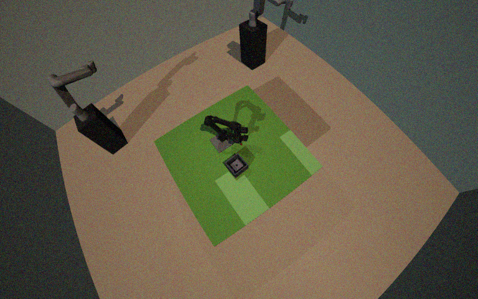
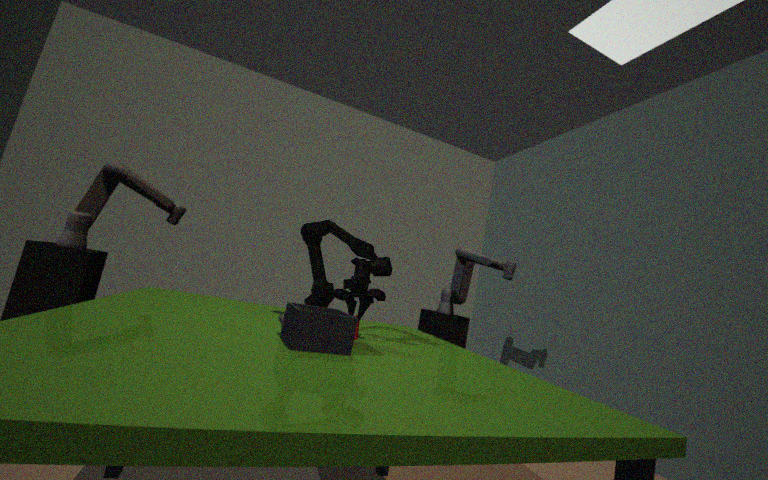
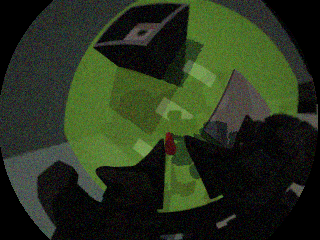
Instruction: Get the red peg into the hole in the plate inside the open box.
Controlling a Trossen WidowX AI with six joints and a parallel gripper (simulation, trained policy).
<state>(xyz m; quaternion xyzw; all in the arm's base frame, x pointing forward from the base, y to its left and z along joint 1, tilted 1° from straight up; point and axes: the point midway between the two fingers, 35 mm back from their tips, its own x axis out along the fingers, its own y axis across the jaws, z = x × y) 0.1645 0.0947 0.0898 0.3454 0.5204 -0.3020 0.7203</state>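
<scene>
My gripper tip is now 30 mm above the small red peg and 10 mm to the right of it. From my gripper tip the other things lie so: dark box: 170 mm to the right, 160 mm ahead, 40 mm below.
</scene>
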